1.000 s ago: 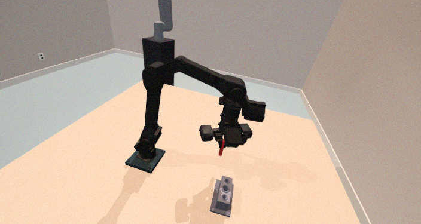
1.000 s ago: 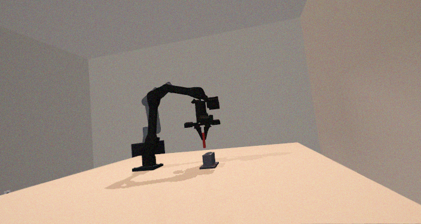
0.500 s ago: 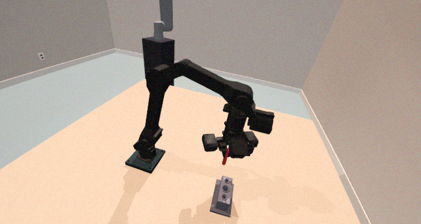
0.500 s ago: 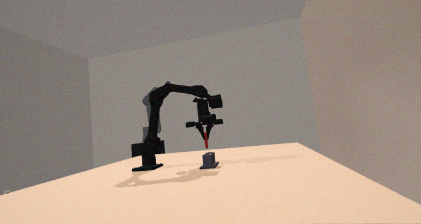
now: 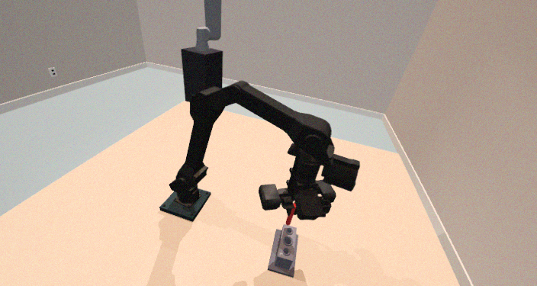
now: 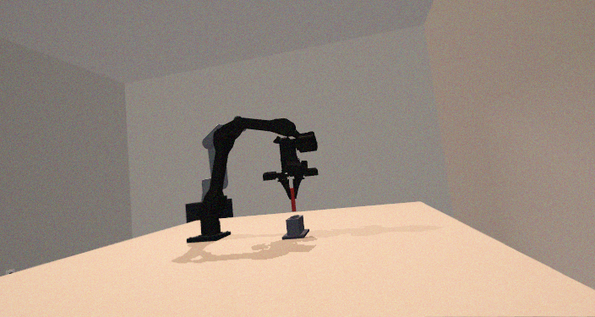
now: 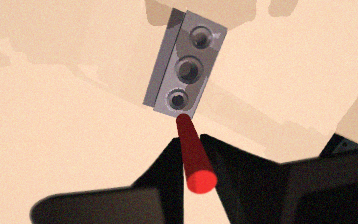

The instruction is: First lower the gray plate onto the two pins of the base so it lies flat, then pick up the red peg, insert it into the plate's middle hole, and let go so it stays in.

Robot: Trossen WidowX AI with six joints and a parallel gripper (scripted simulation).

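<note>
Now: gripper tip 70 mm above the gray plate, 40 mm to the left of it and 20 mm short of it. From my gripper tip the other things lie so: red peg: right at my gripper tip; flat base: 110 mm below, 40 mm to the right, 20 mm ahead.
</note>
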